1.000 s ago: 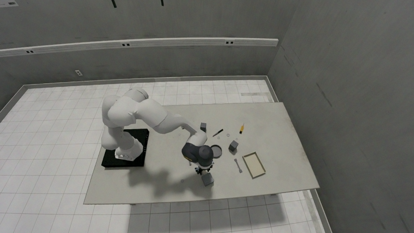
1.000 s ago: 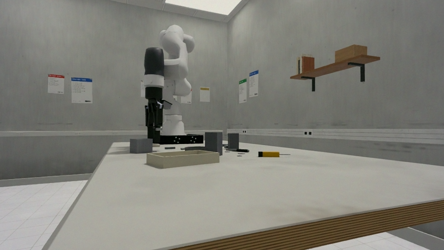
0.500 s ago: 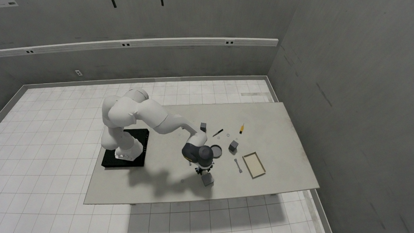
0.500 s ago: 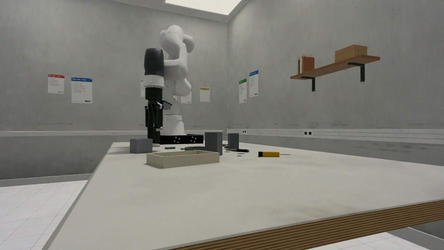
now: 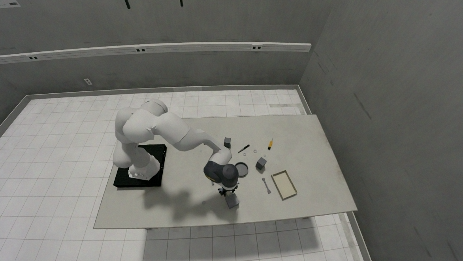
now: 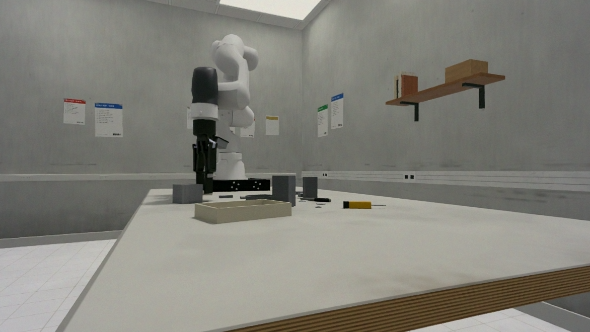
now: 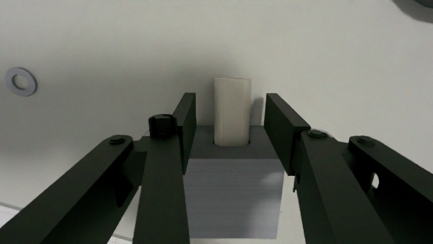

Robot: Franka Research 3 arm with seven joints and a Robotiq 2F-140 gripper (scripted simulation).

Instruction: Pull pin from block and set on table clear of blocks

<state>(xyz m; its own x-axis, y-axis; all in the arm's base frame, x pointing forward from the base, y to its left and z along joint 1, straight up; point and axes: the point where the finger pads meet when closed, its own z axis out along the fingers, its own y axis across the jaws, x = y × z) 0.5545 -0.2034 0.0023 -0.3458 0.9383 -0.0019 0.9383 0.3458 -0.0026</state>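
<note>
Now: the flat grey bar 11 cm behind my hand, 10 cm to the left of it and 5 cm below it. Also, from my hand: wrench 28 cm ahead, 4 cm to the left, 6 cm below; short rod 5 cm behind, 17 cm to the left, 5 cm below; round dish 11 cm ahead, 17 cm to the left, 5 cm below.
</note>
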